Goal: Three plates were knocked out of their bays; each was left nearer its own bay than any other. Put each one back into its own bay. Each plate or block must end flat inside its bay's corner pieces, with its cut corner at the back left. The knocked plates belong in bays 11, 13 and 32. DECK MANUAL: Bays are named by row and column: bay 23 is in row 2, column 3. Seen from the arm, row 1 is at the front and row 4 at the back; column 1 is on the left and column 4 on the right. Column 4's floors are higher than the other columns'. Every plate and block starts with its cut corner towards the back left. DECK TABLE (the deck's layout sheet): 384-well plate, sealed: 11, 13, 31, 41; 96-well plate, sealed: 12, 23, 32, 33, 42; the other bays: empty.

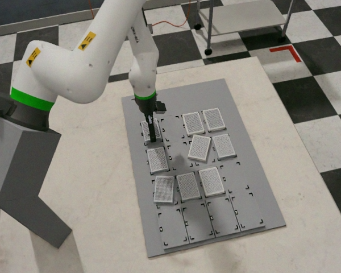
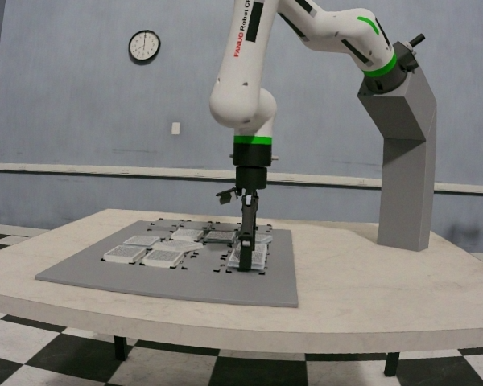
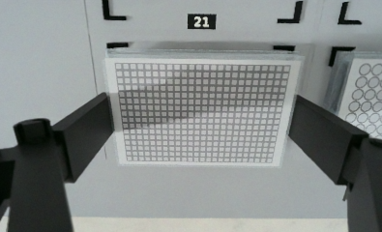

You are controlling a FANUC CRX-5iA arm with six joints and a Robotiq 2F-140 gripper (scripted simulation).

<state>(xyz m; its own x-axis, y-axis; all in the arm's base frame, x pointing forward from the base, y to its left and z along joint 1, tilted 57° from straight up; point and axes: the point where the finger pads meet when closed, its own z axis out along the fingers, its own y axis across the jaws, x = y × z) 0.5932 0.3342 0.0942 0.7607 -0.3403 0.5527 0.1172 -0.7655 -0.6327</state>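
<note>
The plate lies 1 cm below my hand. Also, from my hand: bay label 21: 6 cm ahead, 1 cm to the left, 3 cm below; then bay label 11: 5 cm behind, 1 cm to the right, 3 cm below.
</note>
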